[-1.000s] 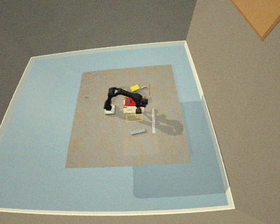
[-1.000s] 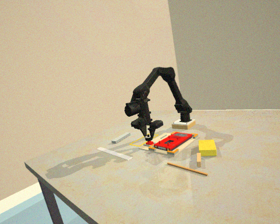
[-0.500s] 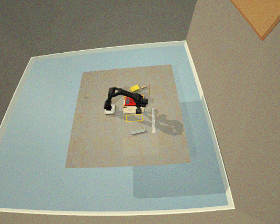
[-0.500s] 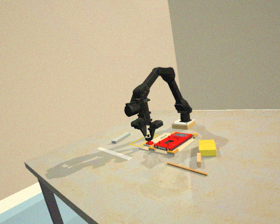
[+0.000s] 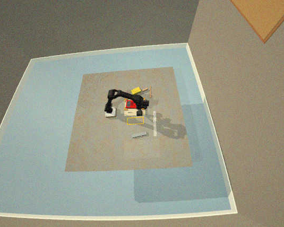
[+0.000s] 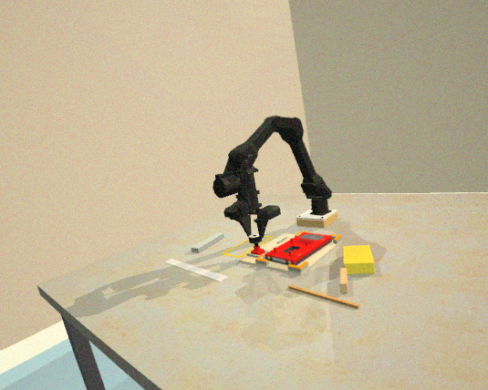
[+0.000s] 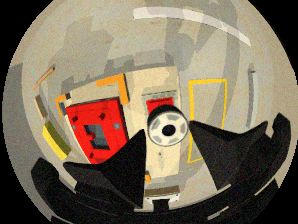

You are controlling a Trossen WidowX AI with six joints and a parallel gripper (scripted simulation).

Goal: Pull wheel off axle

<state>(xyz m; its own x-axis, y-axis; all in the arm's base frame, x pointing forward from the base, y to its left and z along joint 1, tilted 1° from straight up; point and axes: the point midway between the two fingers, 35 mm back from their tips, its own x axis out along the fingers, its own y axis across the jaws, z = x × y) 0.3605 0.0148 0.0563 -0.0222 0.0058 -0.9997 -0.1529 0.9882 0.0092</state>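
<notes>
My gripper tip is now right at the pale wheel. Also, from my gripper tip: short wooden piece (20 mm ahead, 320 mm to the left, 50 mm below); then dark axle (20 mm below); then yellow block (90 mm behind, 300 mm to the left, 40 mm below).
</notes>
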